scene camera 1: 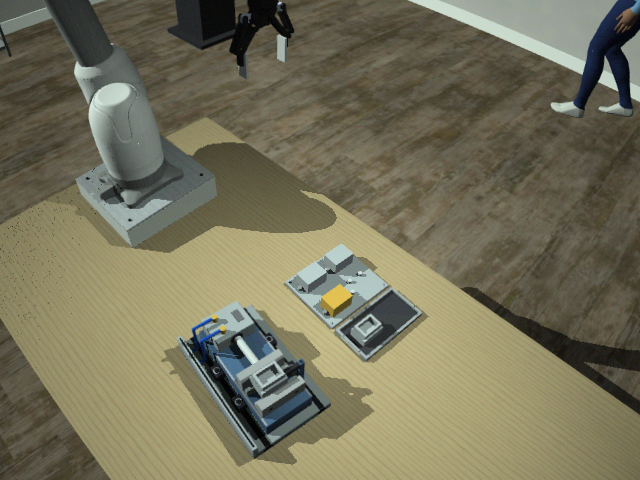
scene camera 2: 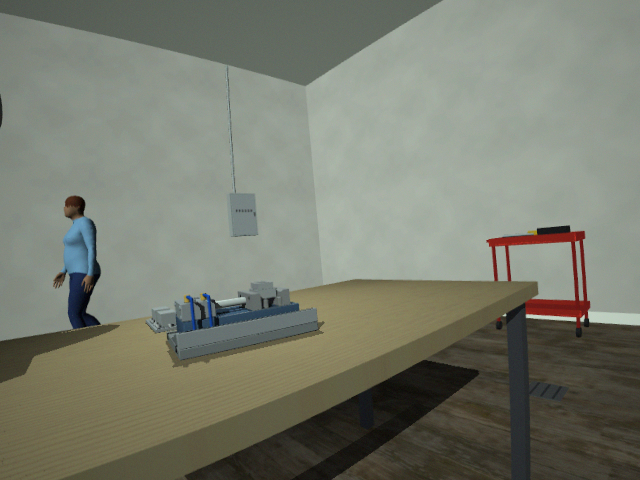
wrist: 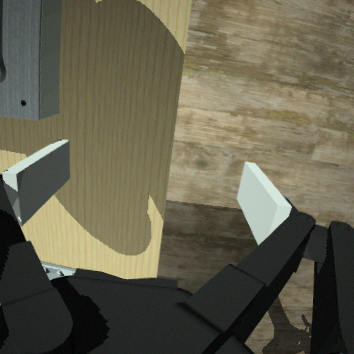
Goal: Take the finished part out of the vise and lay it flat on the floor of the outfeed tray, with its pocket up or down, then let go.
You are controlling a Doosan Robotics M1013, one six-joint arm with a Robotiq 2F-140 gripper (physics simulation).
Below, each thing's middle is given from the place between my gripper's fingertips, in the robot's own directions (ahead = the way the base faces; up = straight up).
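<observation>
I find my gripper well short of the plate (scene camera 1: 369, 285), some way to the left of it, and far above it. As for the vise (scene camera 1: 233, 358), it is a long way ahead of my hand, far to the right of it and well below it.
</observation>
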